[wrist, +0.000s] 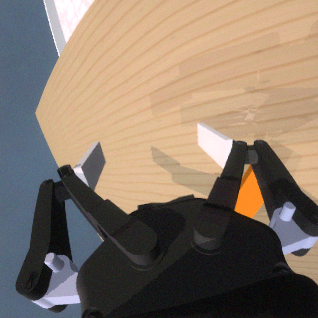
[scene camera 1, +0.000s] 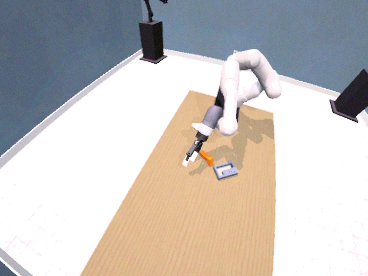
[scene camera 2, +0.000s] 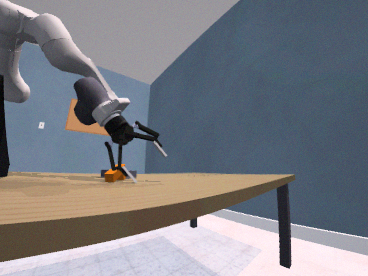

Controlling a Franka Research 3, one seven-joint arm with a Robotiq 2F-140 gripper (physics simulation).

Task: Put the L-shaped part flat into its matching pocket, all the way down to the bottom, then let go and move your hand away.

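Note:
The orange L-shaped part [scene camera 1: 206, 157] [scene camera 2: 114, 175] [wrist: 249, 196] lies low on the table, outside the pocket. Its near end is close to the left corner of the grey-lilac pocket tray [scene camera 1: 228, 177] [scene camera 2: 132, 173]; whether they touch cannot be told. The tray's recess shows unfilled in scene camera 1. My gripper [scene camera 1: 189, 159] [scene camera 2: 146, 162] [wrist: 150, 142] is open and empty, tilted, with its white pads wide apart. It is left of the part in scene camera 1. One finger is low beside the part, the other higher. Fingers hide some of the part in the wrist view.
The wooden table [scene camera 1: 200, 225] [scene camera 2: 225, 187] carries the part and the tray. The table's left edge is close to the gripper in scene camera 1. Dark pedestals [scene camera 1: 151, 41] [scene camera 1: 353, 97] stand on the floor beyond the table.

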